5 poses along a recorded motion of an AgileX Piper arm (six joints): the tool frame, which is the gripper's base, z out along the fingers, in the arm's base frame.
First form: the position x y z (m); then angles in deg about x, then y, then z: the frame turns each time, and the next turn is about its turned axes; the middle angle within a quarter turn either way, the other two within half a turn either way.
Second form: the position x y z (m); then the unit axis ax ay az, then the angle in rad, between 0 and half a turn. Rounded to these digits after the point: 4 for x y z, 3 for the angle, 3 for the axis.
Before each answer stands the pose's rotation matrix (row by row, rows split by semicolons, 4 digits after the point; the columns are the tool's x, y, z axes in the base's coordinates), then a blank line. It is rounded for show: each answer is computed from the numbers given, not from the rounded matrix.
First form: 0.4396, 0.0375, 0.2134, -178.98, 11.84, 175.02
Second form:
-0.9750 -0.0850 0.2052; -0.0832 0.9964 0.0174; -0.2059 -0.0001 -0.9786

0.4396, 0.0375, 0.2134, -0.043, 0.999, 0.004, 2.934
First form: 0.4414, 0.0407, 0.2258, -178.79, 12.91, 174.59
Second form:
-0.9704 -0.0919 0.2234; -0.0896 0.9958 0.0206; -0.2244 0.0000 -0.9745

0.4414, 0.0407, 0.2258, -0.046, 0.999, 0.005, 2.916
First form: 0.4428, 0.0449, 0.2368, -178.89, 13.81, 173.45
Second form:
-0.9648 -0.1108 0.2387; -0.1095 0.9938 0.0188; -0.2393 -0.0080 -0.9709

0.4428, 0.0449, 0.2368, -0.056, 0.998, 0.003, 2.900
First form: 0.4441, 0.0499, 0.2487, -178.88, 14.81, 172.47
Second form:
-0.9584 -0.1267 0.2556; -0.1261 0.9918 0.0189; -0.2559 -0.0141 -0.9666

0.4441, 0.0499, 0.2487, -0.064, 0.998, 0.001, 2.882
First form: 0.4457, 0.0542, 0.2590, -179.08, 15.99, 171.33
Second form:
-0.9503 -0.1449 0.2755; -0.1464 0.9891 0.0154; -0.2747 -0.0256 -0.9612

0.4457, 0.0542, 0.2590, -0.074, 0.997, -0.003, 2.862
